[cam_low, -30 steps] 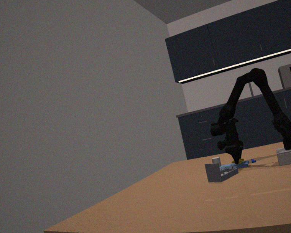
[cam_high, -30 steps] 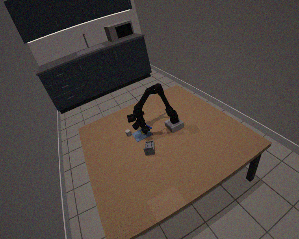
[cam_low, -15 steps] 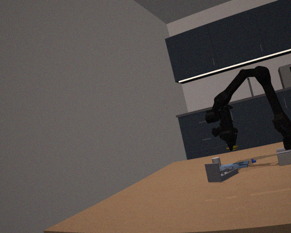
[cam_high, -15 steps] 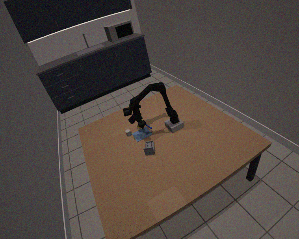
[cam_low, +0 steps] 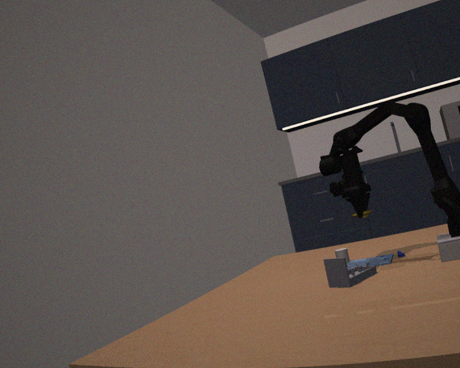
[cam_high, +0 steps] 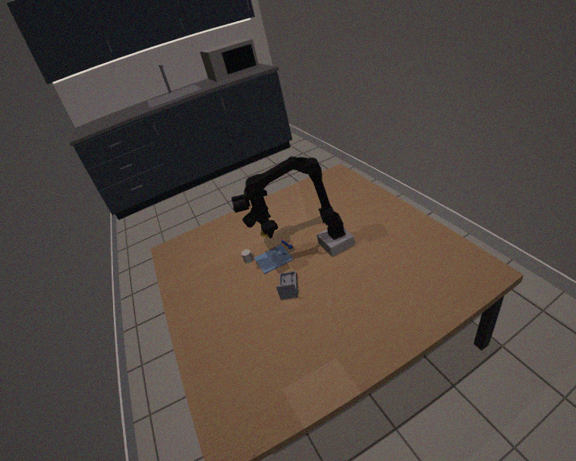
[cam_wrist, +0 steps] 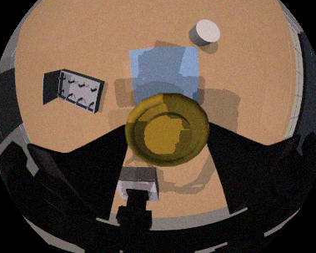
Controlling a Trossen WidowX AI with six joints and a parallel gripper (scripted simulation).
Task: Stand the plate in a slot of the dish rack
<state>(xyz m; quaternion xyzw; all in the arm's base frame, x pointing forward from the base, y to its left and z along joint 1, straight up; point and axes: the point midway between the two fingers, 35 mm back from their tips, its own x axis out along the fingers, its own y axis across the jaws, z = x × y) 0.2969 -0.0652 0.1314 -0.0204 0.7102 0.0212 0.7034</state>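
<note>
Right now my gripper tip is 200 mm to the right of the dish rack, 130 mm above it and 10 mm short of it. Also, from my gripper tip: blue mat: 150 mm below, 10 mm ahead; yellow plate: 10 mm above; blue spoon: 150 mm below, 80 mm behind, 60 mm to the right.
</note>
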